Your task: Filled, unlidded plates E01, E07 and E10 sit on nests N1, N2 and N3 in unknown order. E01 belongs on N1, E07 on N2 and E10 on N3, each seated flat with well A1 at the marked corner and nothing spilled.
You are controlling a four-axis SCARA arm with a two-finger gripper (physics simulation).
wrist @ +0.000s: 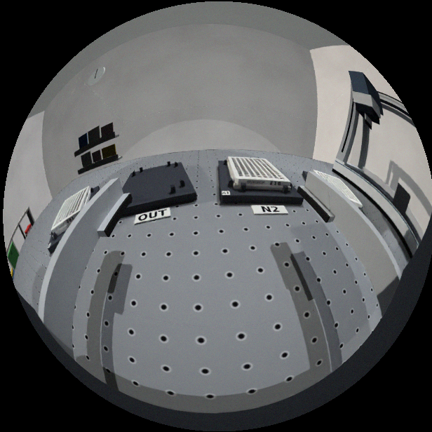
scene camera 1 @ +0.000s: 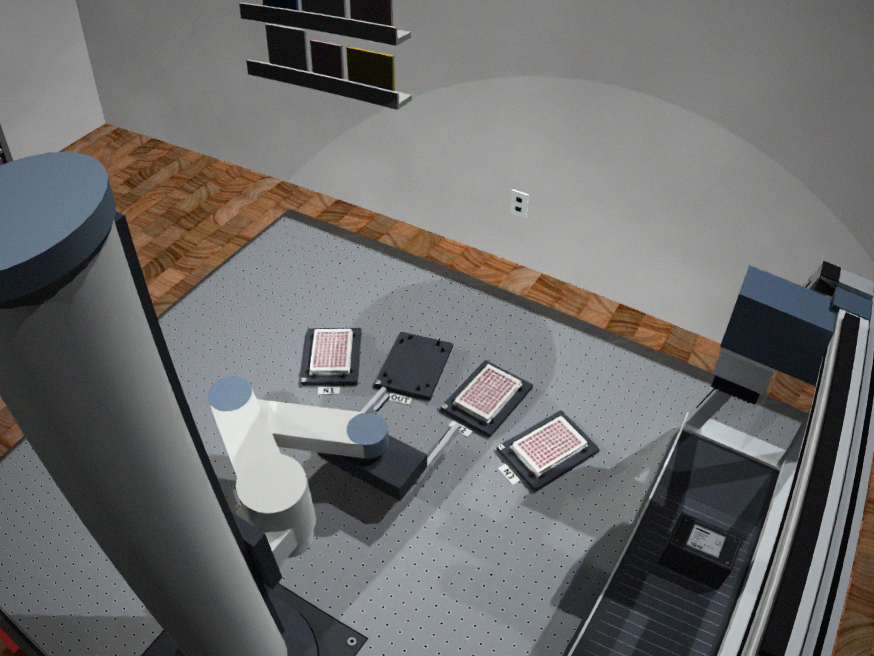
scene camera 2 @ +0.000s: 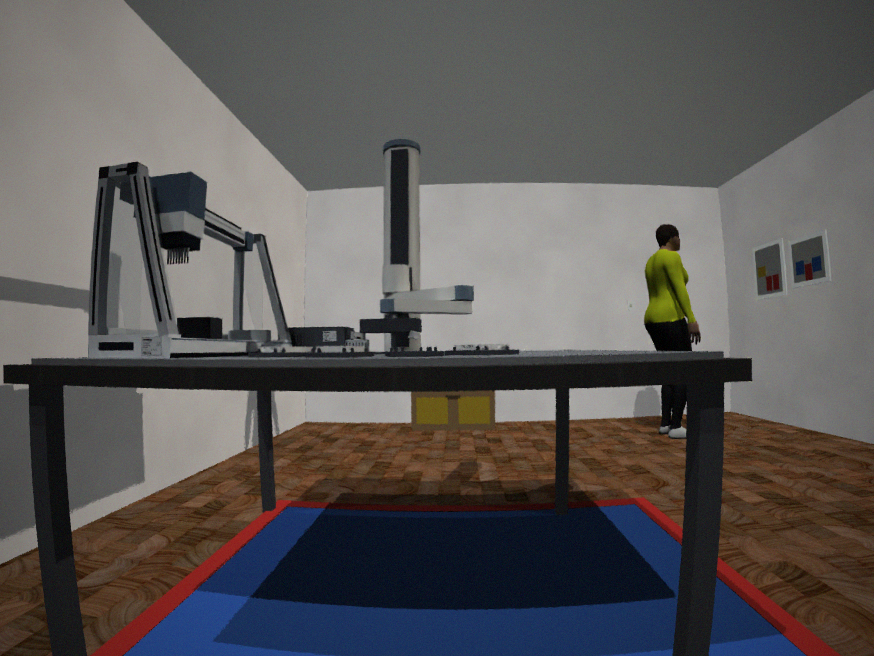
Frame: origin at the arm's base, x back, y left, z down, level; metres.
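Where they show: gripper, between the fingertips: (scene camera 1: 420, 408) (scene camera 2: 381, 334).
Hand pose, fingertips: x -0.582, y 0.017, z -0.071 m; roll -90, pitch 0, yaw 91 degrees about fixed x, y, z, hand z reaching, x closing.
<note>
After its pixels a point has its place.
In scene view 1, white plates with red wells sit on three dark nests: one plate (scene camera 1: 331, 350) {x -0.641, y 0.280, z -0.037 m} (wrist: 71, 207) on nest N1 (scene camera 1: 356, 356) {x -0.664, y 0.231, z -0.024 m}, one plate (scene camera 1: 487, 391) {x -0.712, y -0.061, z -0.039 m} (wrist: 257, 172) on nest N2 (scene camera 1: 523, 388) {x -0.768, y -0.115, z -0.025 m} (wrist: 250, 196), one plate (scene camera 1: 549, 444) {x -0.654, y -0.228, z -0.038 m} (wrist: 337, 187) on nest N3 (scene camera 1: 536, 480) {x -0.575, y -0.241, z -0.024 m}. The N2 plate's front label appears to read E10; the other plates' labels are not readable. Nest OUT (scene camera 1: 414, 364) {x -0.709, y 0.113, z -0.025 m} (wrist: 160, 185) holds no plate. My gripper (scene camera 1: 416, 410) {x -0.582, y 0.017, z -0.071 m} (wrist: 217, 178) is open and empty, in front of OUT and N2, its fingers spread wide.
A gantry with a blue-grey head (scene camera 1: 780, 321) {x -0.698, y -0.540, z -0.482 m} (scene camera 2: 180, 194) {x -0.778, y -0.492, z -0.440 m} (wrist: 364, 90) stands on the right in scene view 1. A black box (scene camera 1: 701, 550) {x -0.509, y -0.573, z -0.133 m} lies on its dark deck. My arm's column (scene camera 1: 120, 423) {x 0.015, y -0.073, z -0.712 m} (scene camera 2: 414, 218) {x -0.047, y 0.058, z -0.556 m} rises at the left. A person (scene camera 2: 667, 289) stands beyond the table.
</note>
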